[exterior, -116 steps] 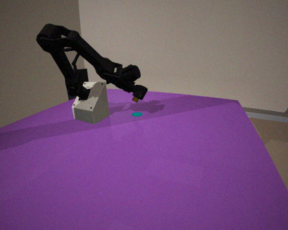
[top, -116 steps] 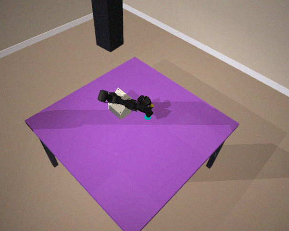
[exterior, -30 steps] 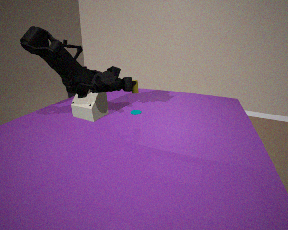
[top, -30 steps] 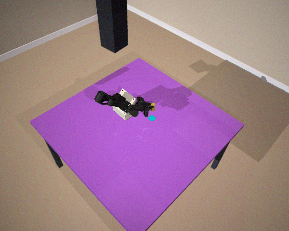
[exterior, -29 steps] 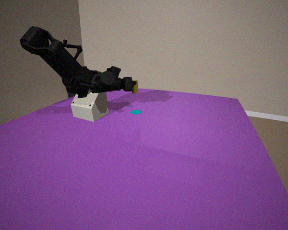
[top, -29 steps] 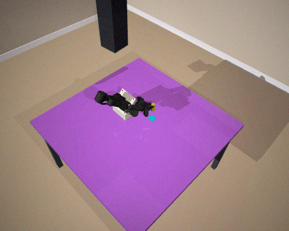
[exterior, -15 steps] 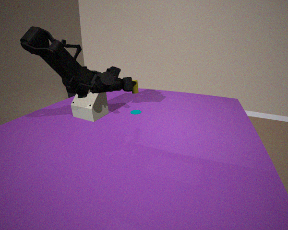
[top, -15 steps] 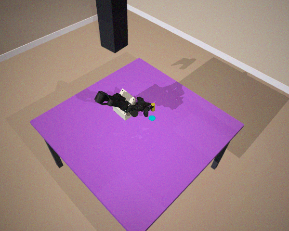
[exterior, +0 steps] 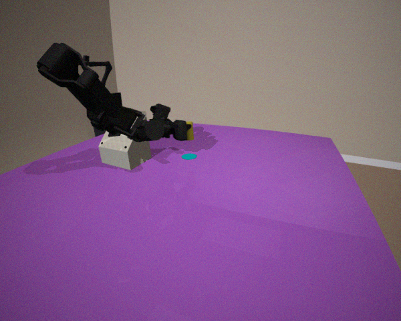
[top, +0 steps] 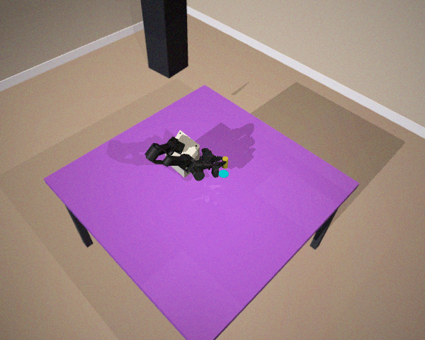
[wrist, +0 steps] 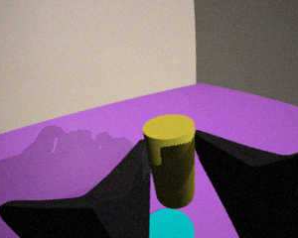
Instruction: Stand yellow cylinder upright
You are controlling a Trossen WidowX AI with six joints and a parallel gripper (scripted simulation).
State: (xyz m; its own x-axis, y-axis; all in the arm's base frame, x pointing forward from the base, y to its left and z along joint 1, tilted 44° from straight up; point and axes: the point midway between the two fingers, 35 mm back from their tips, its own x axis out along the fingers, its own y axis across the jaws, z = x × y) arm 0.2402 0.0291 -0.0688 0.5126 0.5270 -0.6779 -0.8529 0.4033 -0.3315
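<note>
The cyan circle lies 130 mm below my gripper tip. Round my gripper tip: yellow tall cylinder: 20 mm below.
</note>
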